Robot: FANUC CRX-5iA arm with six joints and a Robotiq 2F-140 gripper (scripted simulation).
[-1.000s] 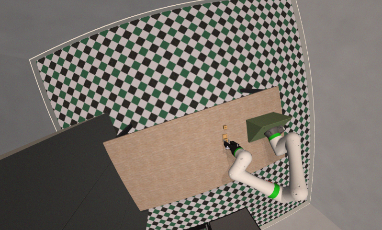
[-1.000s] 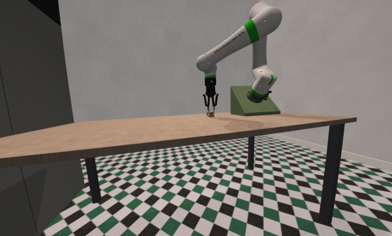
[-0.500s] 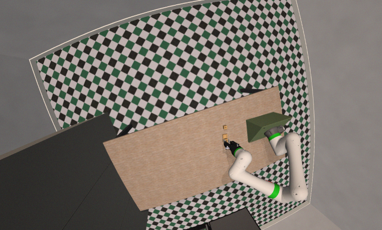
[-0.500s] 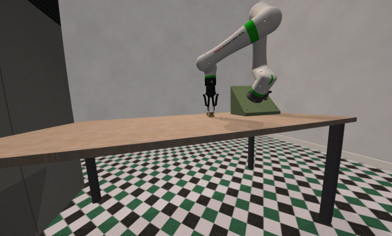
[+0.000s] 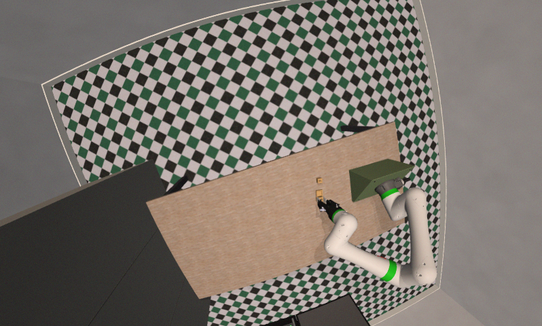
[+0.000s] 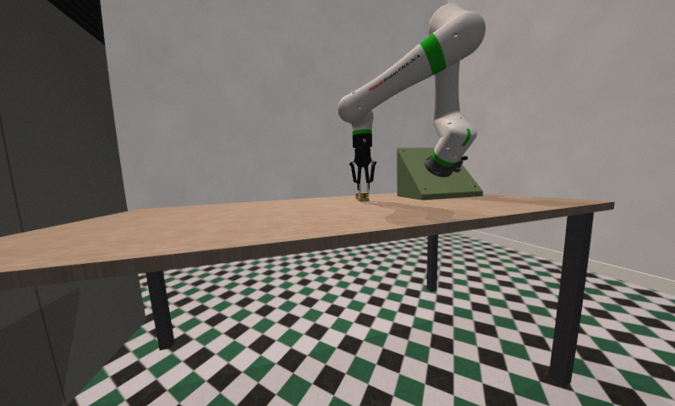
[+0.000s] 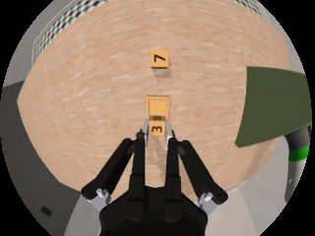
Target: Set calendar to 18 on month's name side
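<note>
Right now my hand is 40 mm above the tray and 20 mm to the left of it.
</note>
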